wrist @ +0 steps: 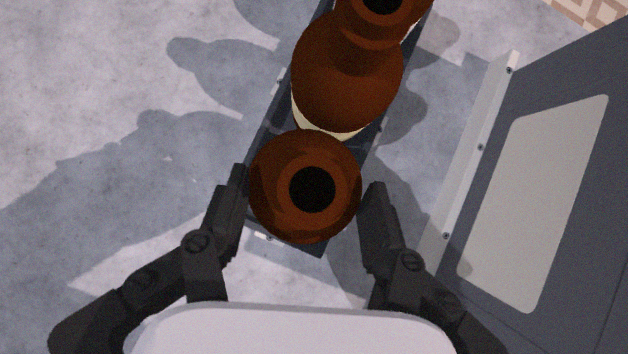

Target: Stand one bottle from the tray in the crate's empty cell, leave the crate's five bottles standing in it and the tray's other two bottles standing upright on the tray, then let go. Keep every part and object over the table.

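Frame: origin at the arm's base, x back, y right, z up, level; centimetres.
Where they show: gripper, fingertip midpoint: (307,189).
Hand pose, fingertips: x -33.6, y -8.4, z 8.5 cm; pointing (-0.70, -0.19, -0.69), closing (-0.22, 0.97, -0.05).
Note:
After its pixels a point has its place.
A brown bottle (270,200) {y -9.9, x -32.7, z 12.6 cm} stands at the near end of the narrow dark tray (320,251) {y -4.8, x -28.4, z 0.1 cm}, its round black mouth facing the camera. My gripper (307,189) {y -8.4, x -33.6, z 8.5 cm} is shut on this bottle, one finger against each side of its body. A second brown bottle (345,90) {y -8.4, x -39.4, z 9.5 cm} with a cream label stands just behind it on the tray. Part of a third bottle (421,11) {y -5.0, x -48.2, z 6.4 cm} shows behind the second at the top edge. The bases of the bottles are hidden. I cannot make out the crate's cells or its bottles in this view.
A large dark grey part (575,260) {y 6.8, x -34.9, z 10.6 cm} with a pale panel (535,200) {y 7.0, x -38.2, z 7.1 cm} stands close to the right of the gripper. A light screwed strip (470,170) {y 6.4, x -40.5, z 0.6 cm} runs along its near side. The mottled grey table (90,90) {y -31.7, x -35.3, z -2.4 cm} lies around the tray. A patterned floor (600,12) shows top right.

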